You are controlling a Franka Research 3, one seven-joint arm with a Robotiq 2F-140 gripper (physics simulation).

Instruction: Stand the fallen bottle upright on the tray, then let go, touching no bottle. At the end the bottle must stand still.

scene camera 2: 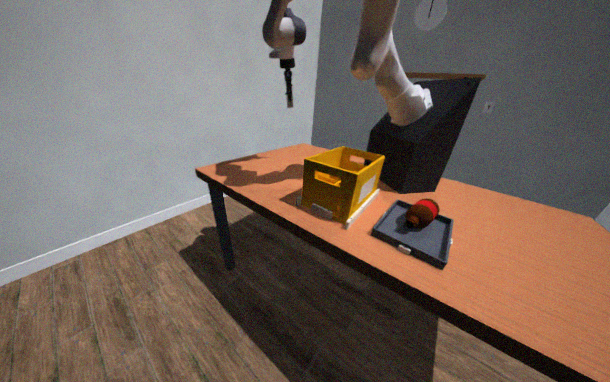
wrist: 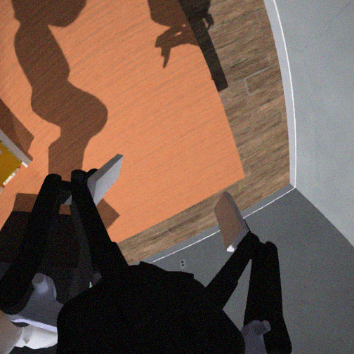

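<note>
I see my gripper [wrist: 171, 184]. There is a brown bottle [scene camera 2: 421, 214] here as well, though in the wrist view the bottle is out of frame.
</note>
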